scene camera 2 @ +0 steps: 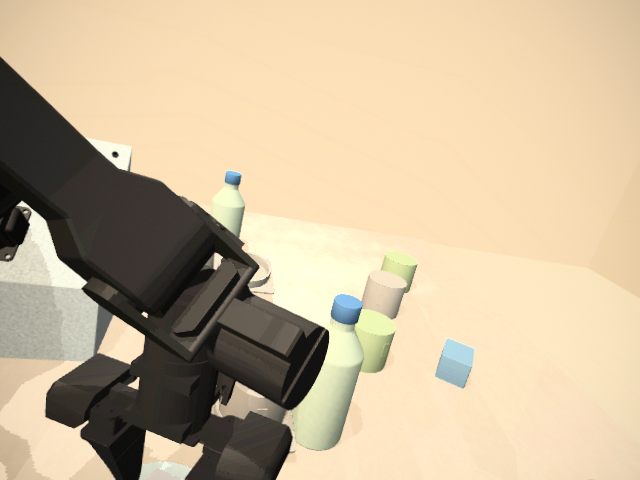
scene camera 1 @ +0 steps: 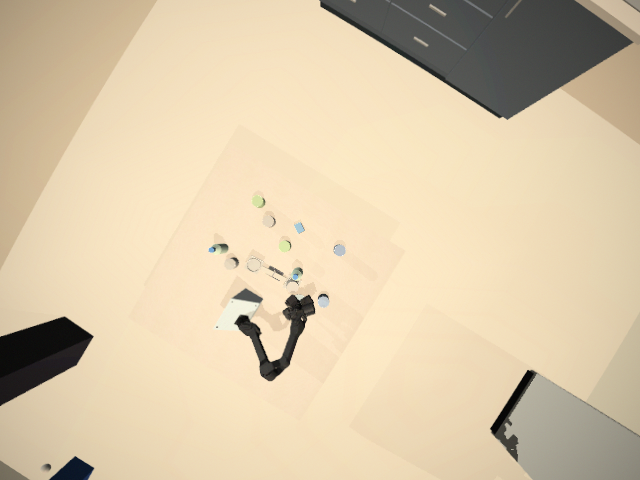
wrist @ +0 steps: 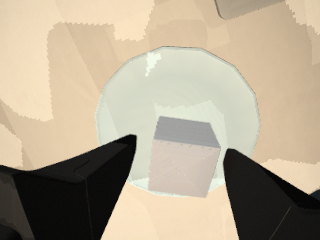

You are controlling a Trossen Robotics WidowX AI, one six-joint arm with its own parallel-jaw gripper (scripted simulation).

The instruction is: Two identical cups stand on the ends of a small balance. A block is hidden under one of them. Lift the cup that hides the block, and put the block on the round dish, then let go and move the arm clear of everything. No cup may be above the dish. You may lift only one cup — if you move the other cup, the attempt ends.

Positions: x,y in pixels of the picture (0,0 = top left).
Labels:
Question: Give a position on a round dish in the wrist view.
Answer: At 191,83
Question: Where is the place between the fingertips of my gripper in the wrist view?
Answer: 180,149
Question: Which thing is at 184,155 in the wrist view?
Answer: A pale grey block.

